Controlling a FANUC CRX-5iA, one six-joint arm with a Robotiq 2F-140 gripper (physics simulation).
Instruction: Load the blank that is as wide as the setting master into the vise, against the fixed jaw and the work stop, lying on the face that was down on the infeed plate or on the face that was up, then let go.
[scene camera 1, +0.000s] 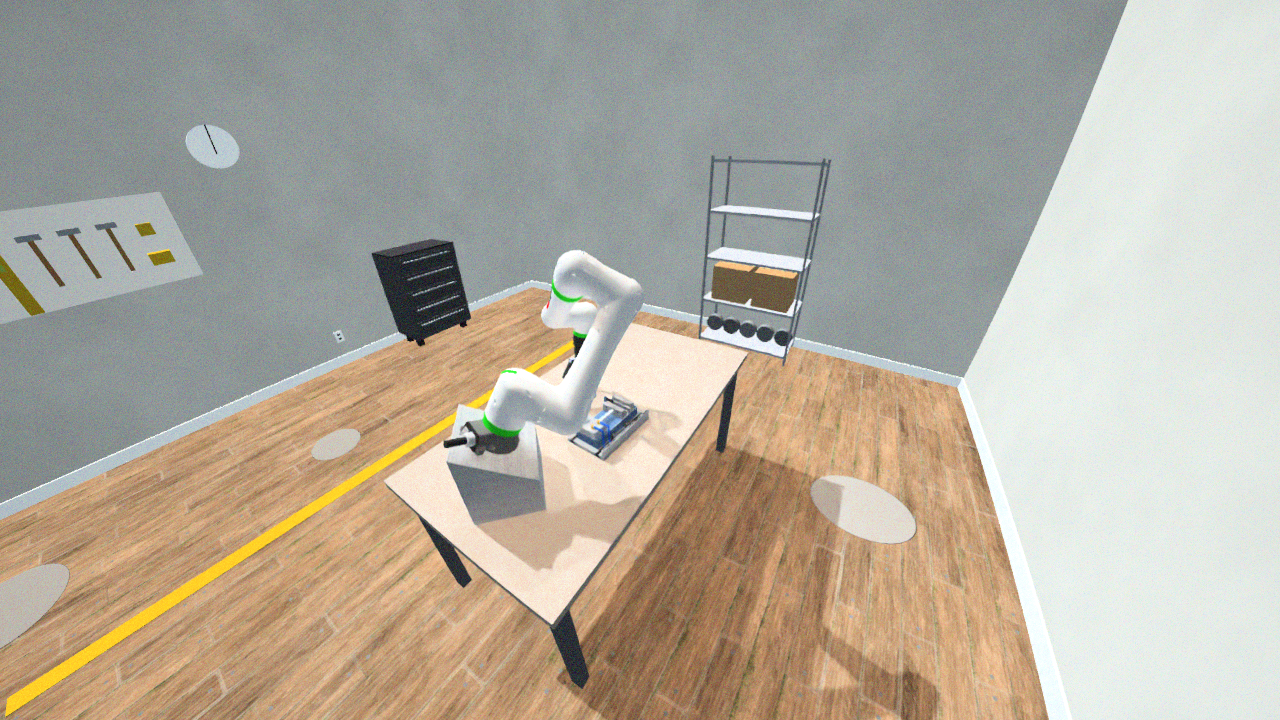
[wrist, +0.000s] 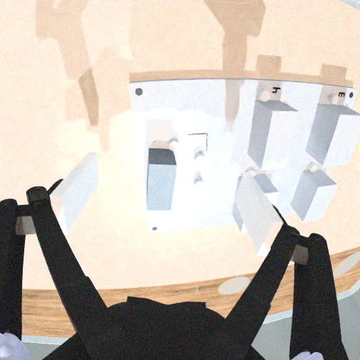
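Where they show: arm's base, origin of the base link: (scene camera 1: 495, 437).
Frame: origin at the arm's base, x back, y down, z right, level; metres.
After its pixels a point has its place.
Observation:
My gripper (scene camera 1: 569, 368) {y 0.171, x -0.543, z -0.169 m} (wrist: 169, 177) is wide open with nothing between its fingers, above the far part of the table. In the wrist view, the white infeed plate (wrist: 195, 100) lies below. A blue-grey block with a dark end (wrist: 161, 186) sits at its left, seen between the spread fingers. Grey-white blocks stand at its right: two at the back (wrist: 277, 142) (wrist: 337, 132), one at front right (wrist: 316, 197), and one (wrist: 265, 183) partly hidden by the right finger. I cannot tell which is the setting master or which blank matches its width. The blue vise (scene camera 1: 611, 424) {y 0.158, x -0.406, z 0.139 m} is small in the scene view; its jaws are unclear.
The wooden table (scene camera 1: 689, 362) {y 0.218, x -1.101, z 0.117 m} carries the vise and the grey robot pedestal (scene camera 1: 505, 492) {y 0.097, x 0.081, z 0.124 m}. The arm reaches over the table beside the vise. A shelf rack (scene camera 1: 763, 214) and a black drawer cabinet (scene camera 1: 425, 291) stand beyond the table. Small pegs stand beside the blocks on the plate.

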